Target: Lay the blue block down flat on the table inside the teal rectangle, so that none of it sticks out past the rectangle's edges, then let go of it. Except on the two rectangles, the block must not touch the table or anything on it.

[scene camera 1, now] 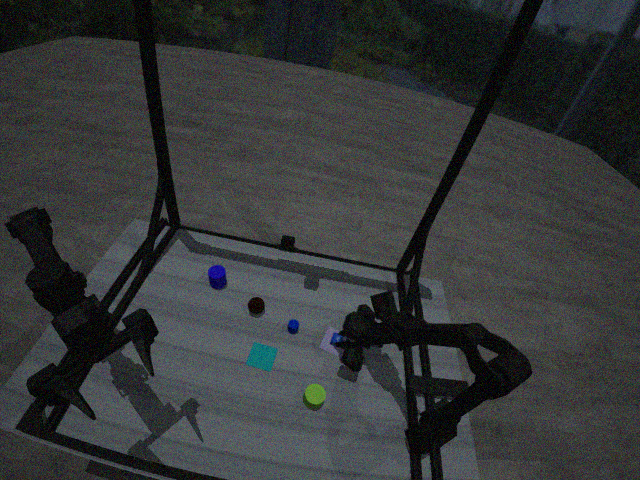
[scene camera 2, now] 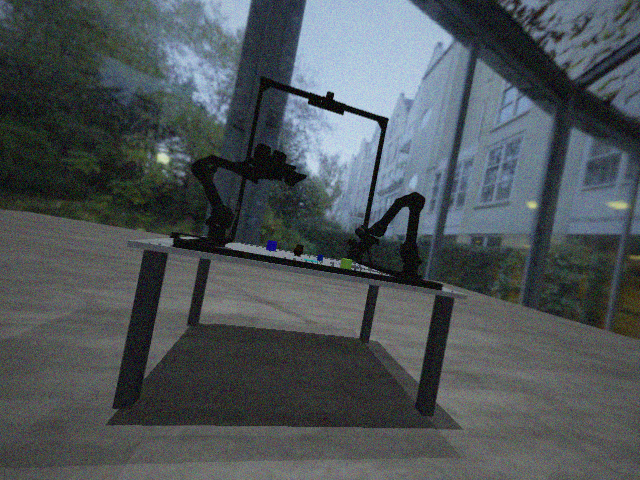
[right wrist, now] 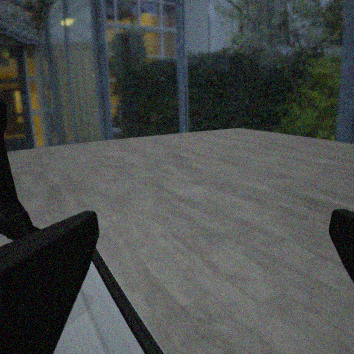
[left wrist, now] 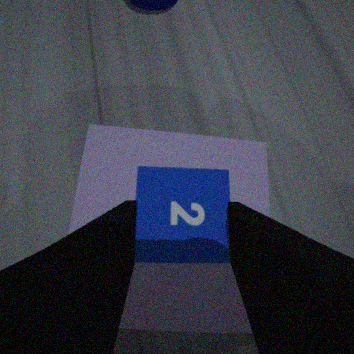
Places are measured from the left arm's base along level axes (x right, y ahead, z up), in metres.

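Pixels of known places: left gripper, fingertip midpoint: [scene camera 1: 336, 339] [left wrist: 181, 212]; right gripper, fingertip midpoint: [scene camera 1: 124, 396] [scene camera 2: 301, 172] [right wrist: 214, 222]; left arm's base, link origin: [scene camera 1: 422, 439] [scene camera 2: 409, 276]; right arm's base, link origin: [scene camera 2: 214, 241].
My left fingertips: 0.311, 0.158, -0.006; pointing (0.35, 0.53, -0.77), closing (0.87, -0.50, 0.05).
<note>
Ahead of a thing's pixels: the offset from my left fingertips to its top centre, as dx, dy, dz. "spot": to the spot under its first point.
The blue block @(-0.001, -0.001, +0.006) [scene camera 1: 336, 338] [left wrist: 182, 182], with a white "2" on its top face, is over the pale purple rectangle @(spot: +0.002, +0.029, -0.012) [scene camera 1: 326, 341] [left wrist: 110, 150]. I cannot tell whether it rests on it or hangs just above. My left gripper [scene camera 1: 343, 343] [left wrist: 181, 212] is shut on the block, one finger against each side; the fingers hide the rectangle's near corners in the left wrist view. The teal rectangle @(spot: -0.027, +0.217, -0.012) [scene camera 1: 262, 356] lies bare, left of the purple one in scene camera 1. My right gripper [scene camera 1: 123, 396] [scene camera 2: 303, 177] [right wrist: 214, 222] is open and empty, high above the table's left side.
A small blue cylinder @(+0.052, +0.123, +0.018) [scene camera 1: 293, 326] [scene camera 2: 320, 257] [left wrist: 152, 4] stands between and behind the rectangles. A dark red cylinder @(+0.125, +0.226, +0.037) [scene camera 1: 255, 305] [scene camera 2: 298, 250] and a larger blue cylinder @(+0.235, +0.345, +0.041) [scene camera 1: 217, 277] [scene camera 2: 271, 245] stand farther back left. A lime cylinder @(-0.157, +0.098, +0.031) [scene camera 1: 314, 396] [scene camera 2: 346, 263] stands nearer the front. A black frame surrounds the work area.
</note>
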